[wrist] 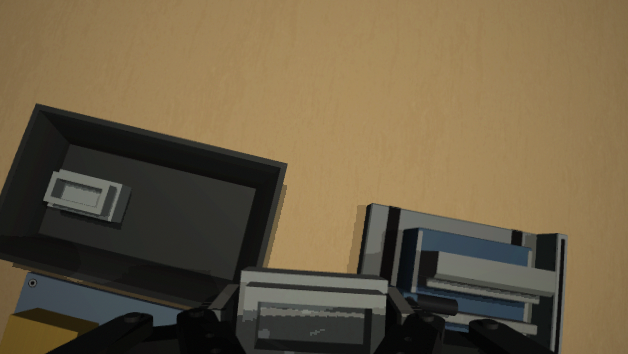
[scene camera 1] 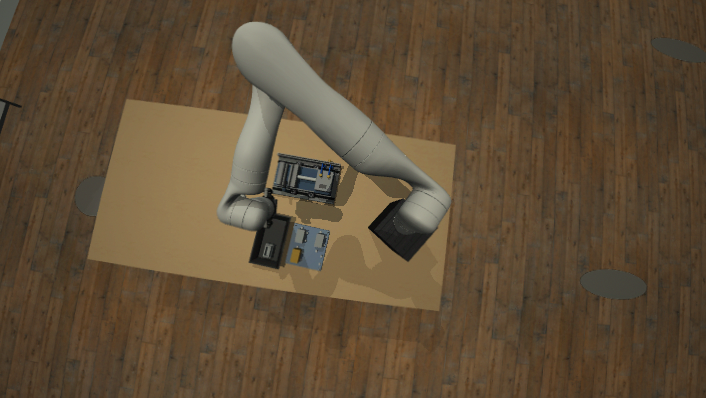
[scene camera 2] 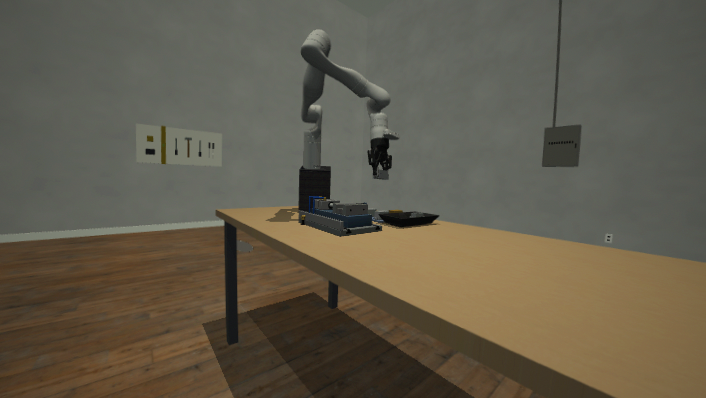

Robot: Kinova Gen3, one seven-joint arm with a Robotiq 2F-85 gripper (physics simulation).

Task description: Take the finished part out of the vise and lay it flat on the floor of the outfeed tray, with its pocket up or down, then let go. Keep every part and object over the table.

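Frame: origin at the arm's base, x back, y left, z down, level; centimetres.
Where they show: gripper, fingertip midpoint: [wrist: 311,307] [scene camera 2: 380,177]; arm's base, link origin: [scene camera 2: 312,168].
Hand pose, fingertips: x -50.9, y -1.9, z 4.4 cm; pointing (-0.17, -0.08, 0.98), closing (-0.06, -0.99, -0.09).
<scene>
Each offset is from my fingertips to the centre of the thing.
My gripper [scene camera 2: 381,168] [wrist: 311,307] is shut on the finished part @[dx +0.2, dy +0.1, dz -1.3 cm] [scene camera 2: 382,175] [wrist: 314,286], a grey block whose rectangular pocket faces the wrist camera. It holds the part well above the table, clear of the vise @[dx +8.4, dy -14.8, dz +14.6 cm] [scene camera 1: 324,183] [scene camera 2: 345,222] [wrist: 492,270]. In scene camera 1 the arm's wrist hides the part, near the upper end of the outfeed tray [scene camera 1: 275,231] [scene camera 2: 407,220] [wrist: 187,202]. This black tray has sloping walls. Another grey pocketed part @[dx -5.5, dy +19.7, dz +16.7 cm] [scene camera 1: 268,251] [wrist: 80,194] lies inside at the tray's far end, left in the wrist view.
A blue plate @[dx +11.9, dy +16.9, dz +19.2 cm] [scene camera 1: 311,256] [wrist: 57,296] sits close beside the tray. It carries a yellow block @[dx +7.3, dy +20.9, dz +17.0 cm] [scene camera 1: 295,255] [wrist: 40,332] and two grey blocks @[dx +8.5, dy +11.9, dz +17.0 cm] [scene camera 1: 301,235] @[dx +17.4, dy +13.2, dz +17.0 cm] [scene camera 1: 320,240]. The vise stands on the tray's other side from the far end. The black robot pedestal [scene camera 1: 392,235] [scene camera 2: 314,187] stands farther off.
</scene>
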